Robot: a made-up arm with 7 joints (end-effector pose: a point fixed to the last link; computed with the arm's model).
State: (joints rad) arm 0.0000 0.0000 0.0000 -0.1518 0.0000 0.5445 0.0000
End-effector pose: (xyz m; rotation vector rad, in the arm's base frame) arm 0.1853 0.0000 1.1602 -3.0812 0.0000 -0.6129
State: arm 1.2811 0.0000 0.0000 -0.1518 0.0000 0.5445 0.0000
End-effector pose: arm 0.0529 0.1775 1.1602 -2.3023 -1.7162 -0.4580
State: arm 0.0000 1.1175 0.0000 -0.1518 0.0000 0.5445 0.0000
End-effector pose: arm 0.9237 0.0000 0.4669 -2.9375 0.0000 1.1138
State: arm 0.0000 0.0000 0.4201 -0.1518 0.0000 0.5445 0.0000
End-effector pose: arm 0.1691 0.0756 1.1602 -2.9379 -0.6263 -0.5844
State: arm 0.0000 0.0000 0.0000 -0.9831 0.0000 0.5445 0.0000
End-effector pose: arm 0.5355 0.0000 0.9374 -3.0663 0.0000 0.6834
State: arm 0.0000 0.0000 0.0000 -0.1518 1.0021 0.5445 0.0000
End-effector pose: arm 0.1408 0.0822 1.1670 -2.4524 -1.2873 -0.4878
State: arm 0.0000 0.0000 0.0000 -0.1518 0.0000 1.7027 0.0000
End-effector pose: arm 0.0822 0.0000 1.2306 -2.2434 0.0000 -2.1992
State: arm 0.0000 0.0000 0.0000 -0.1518 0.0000 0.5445 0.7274
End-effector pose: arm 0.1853 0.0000 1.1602 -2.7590 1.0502 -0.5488
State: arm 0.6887 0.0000 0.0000 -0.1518 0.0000 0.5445 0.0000
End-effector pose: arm 0.1430 0.1177 1.1602 -2.7847 -0.9987 -0.5539
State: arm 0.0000 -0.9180 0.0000 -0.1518 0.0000 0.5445 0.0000
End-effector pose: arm -0.6320 0.0000 0.9394 -2.4908 0.0000 -1.9146
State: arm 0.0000 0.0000 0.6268 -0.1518 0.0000 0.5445 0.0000
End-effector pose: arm 0.1500 0.1087 1.1602 -2.8239 -0.9152 -0.5617
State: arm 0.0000 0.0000 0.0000 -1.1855 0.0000 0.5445 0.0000
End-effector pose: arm 0.5842 0.0000 0.8456 -2.9816 0.0000 0.9897
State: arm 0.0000 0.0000 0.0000 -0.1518 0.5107 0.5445 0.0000
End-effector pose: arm 0.1730 0.0477 1.1621 -2.8281 -0.7076 -0.5625
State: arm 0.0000 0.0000 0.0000 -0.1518 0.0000 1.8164 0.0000
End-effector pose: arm 0.0693 0.0000 1.2301 -2.1148 0.0000 -2.3231
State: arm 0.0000 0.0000 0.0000 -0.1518 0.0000 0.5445 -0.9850
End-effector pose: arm 0.1853 0.0000 1.1602 2.5663 1.3771 0.5105
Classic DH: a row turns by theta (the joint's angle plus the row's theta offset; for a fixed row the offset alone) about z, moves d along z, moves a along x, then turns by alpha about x. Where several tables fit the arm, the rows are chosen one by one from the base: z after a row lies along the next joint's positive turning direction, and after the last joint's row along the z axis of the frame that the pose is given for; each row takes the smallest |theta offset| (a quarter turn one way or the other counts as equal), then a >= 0, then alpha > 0; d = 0 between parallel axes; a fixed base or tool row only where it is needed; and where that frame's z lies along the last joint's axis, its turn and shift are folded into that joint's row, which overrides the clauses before.
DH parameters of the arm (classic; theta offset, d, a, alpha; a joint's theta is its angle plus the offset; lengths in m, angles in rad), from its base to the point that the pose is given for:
joint 1: 0 0.223 0 -1.5708
joint 2: 0 0 0 1.5708
joint 3: 0 0.429 0.108 1.5708
joint 4: 0 0 -0.098 -1.5708
joint 5: 0 0.455 0 1.5708
joint 6: 0 0 0.114 1.5708
joint 7: 0 0 0 0

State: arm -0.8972 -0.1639 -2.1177 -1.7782 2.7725 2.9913 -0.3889
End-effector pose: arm -0.5994 0.0065 0.4896 -2.0195 -0.8550 1.8594
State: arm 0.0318 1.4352 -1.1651 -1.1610 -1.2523 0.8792 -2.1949
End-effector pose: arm 0.7472 -0.5329 0.1572 -0.9013 0.0238 2.5953
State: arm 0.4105 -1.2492 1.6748 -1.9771 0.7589 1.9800 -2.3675
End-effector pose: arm -0.5654 0.4883 0.2898 -1.2629 2.2551 -0.0231
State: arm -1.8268 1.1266 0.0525 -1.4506 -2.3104 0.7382 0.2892
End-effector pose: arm -0.2441 -0.8148 -0.0588 0.5180 -0.4653 -2.1223
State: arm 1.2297 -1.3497 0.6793 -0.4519 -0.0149 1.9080 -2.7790
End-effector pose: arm -0.4489 -0.8283 0.6165 -0.8256 0.0118 1.5410
